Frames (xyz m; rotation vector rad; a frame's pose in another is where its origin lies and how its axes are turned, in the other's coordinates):
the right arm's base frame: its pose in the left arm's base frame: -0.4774 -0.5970 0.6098 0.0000 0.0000 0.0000
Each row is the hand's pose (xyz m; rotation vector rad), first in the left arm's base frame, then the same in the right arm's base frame.
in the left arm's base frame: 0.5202 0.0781 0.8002 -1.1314 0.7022 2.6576
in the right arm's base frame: 0.9976 0.6751 0.1904 -1.1314 0.7022 2.6576
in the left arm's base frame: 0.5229 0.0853 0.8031 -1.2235 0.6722 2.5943
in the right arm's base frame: 1.0003 0.6823 0.1933 -1.2235 0.6722 2.5943
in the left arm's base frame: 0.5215 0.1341 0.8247 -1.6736 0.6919 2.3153
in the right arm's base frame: 0.9989 0.7311 0.2149 -1.6736 0.6919 2.3153
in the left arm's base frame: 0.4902 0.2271 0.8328 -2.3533 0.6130 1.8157
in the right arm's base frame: 0.9676 0.8241 0.2230 -2.3533 0.6130 1.8157
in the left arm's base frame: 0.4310 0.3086 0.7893 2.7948 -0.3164 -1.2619
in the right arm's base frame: 0.9084 0.9056 0.1795 2.7948 -0.3164 -1.2619
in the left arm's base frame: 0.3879 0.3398 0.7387 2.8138 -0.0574 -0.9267
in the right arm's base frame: 0.8653 0.9368 0.1289 2.8138 -0.0574 -0.9267
